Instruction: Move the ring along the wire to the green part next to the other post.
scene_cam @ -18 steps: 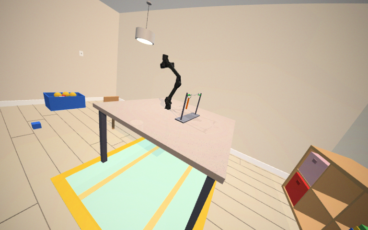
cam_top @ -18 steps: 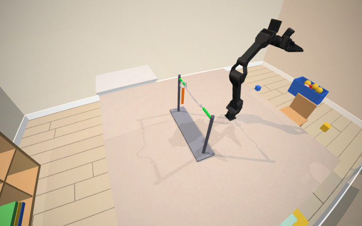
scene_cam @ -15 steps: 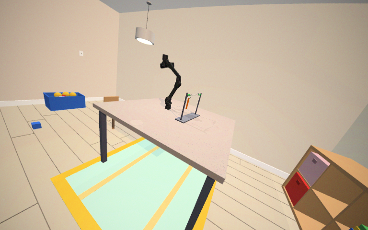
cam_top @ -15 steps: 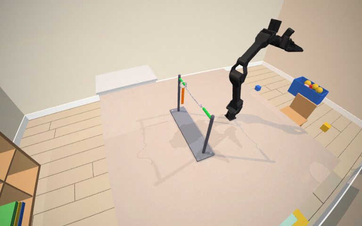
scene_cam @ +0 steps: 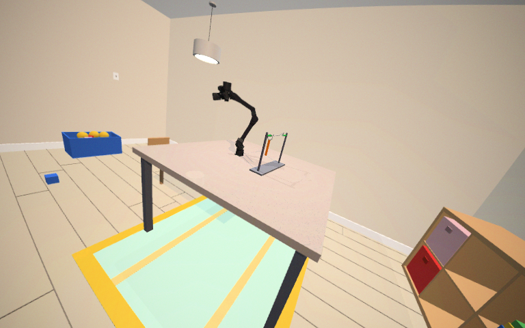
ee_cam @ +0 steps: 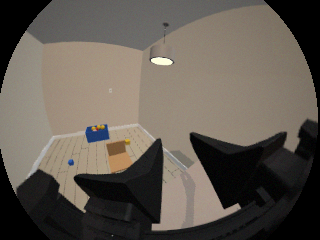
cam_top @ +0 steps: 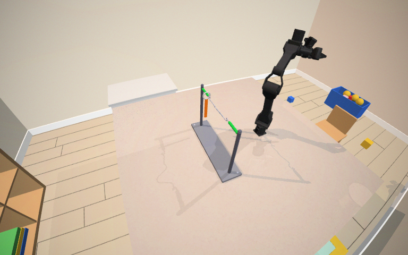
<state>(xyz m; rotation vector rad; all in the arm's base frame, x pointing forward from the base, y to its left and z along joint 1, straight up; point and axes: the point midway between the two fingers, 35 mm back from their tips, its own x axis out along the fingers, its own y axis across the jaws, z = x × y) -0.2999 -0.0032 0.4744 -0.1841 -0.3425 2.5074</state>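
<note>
Now: gripper tip 650 mm short of the ring with orange handle, 150 mm to the left of it and 250 mm above it.
</note>
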